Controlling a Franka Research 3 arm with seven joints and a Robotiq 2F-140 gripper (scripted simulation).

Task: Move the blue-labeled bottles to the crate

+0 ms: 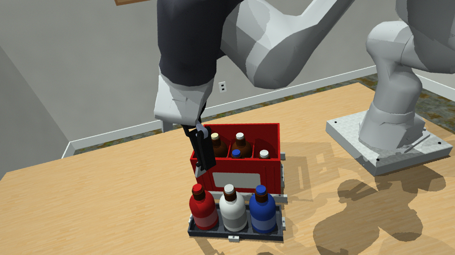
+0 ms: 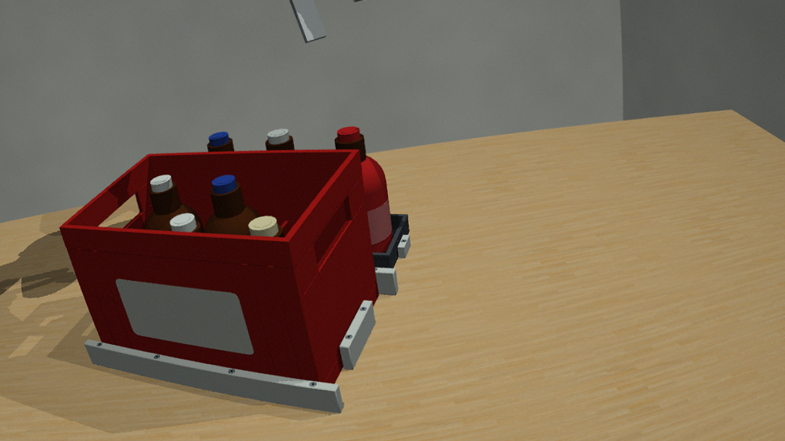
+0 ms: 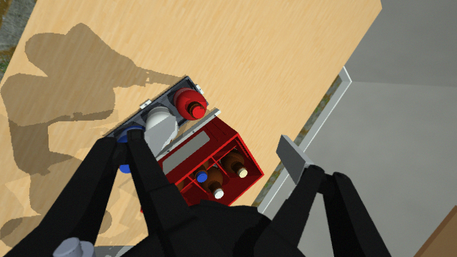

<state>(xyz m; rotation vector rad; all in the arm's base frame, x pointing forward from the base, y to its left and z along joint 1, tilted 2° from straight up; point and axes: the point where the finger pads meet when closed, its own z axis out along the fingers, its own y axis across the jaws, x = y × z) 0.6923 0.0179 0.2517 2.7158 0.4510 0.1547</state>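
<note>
The blue-labeled bottle lies 22 cm below my hand, 16 cm behind it and 8 cm to the left of it. Round my hand: white-labeled bottle 22 cm below, 8 cm behind, 4 cm to the left; then red-labeled bottle 22 cm below; then red crate 22 cm below, 17 cm behind, 12 cm to the right.
</note>
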